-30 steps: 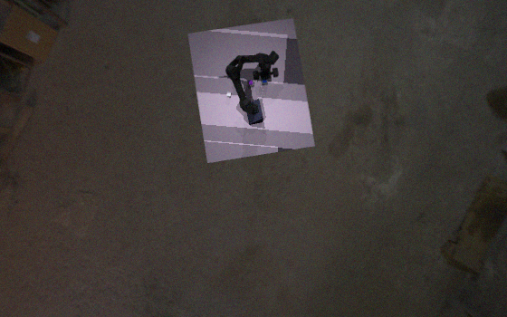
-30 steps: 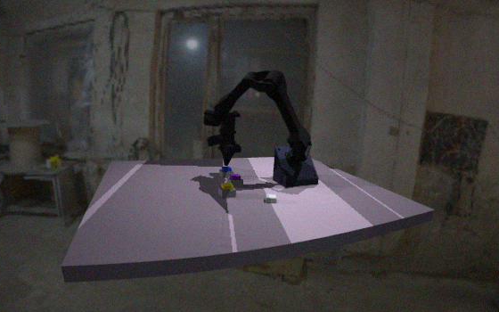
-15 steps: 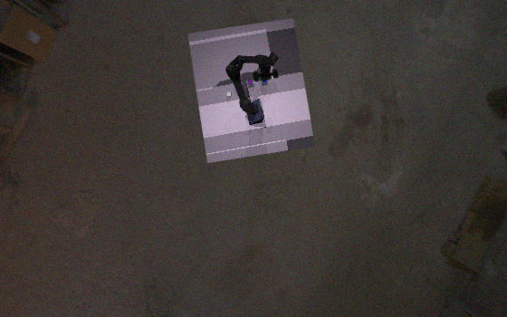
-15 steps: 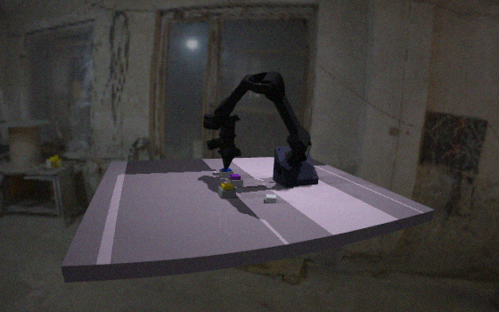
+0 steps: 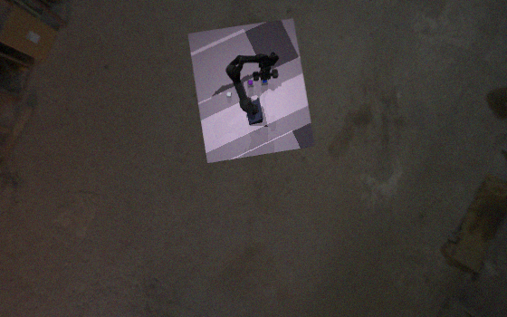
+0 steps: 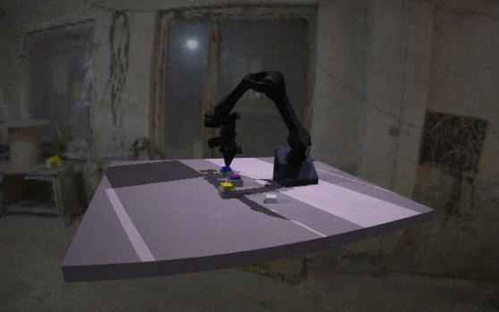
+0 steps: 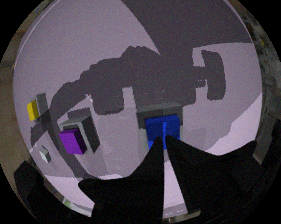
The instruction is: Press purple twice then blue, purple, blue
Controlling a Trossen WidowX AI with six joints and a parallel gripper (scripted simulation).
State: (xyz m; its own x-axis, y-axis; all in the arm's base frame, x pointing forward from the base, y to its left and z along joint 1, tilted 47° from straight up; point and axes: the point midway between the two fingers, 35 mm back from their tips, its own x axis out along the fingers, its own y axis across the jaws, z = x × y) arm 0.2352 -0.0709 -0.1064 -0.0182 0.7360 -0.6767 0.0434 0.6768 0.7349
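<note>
My gripper tip is now 10 mm above the blue button. Round my gripper tip: white block 50 mm behind, 300 mm to the left, 30 mm below; then yellow button 70 mm ahead, 210 mm to the left, 10 mm below; then purple button 10 mm ahead, 110 mm to the left, 10 mm below.
</note>
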